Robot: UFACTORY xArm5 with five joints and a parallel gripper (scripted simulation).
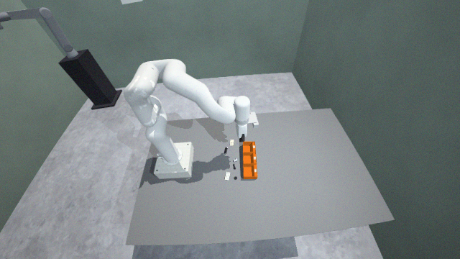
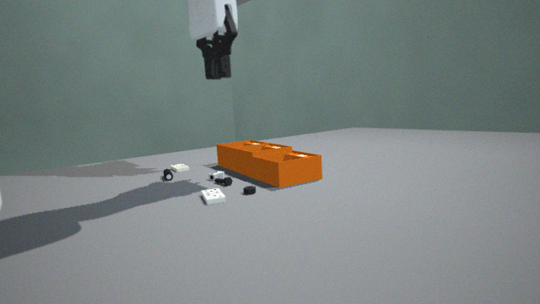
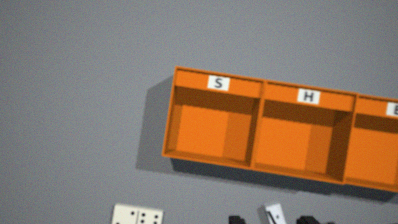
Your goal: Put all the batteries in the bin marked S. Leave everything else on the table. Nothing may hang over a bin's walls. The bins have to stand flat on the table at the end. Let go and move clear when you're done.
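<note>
Now: the black battery 100 mm behind my hand, 40 mm to the left of it and 190 mm below it. From my hand the other things lie so: silver-white piece: 50 mm behind, 50 mm to the right, 190 mm below; then black bolt: 60 mm behind, 90 mm to the right, 190 mm below; then orange compartment: 50 mm ahead, 60 mm to the right, 180 mm below.
</note>
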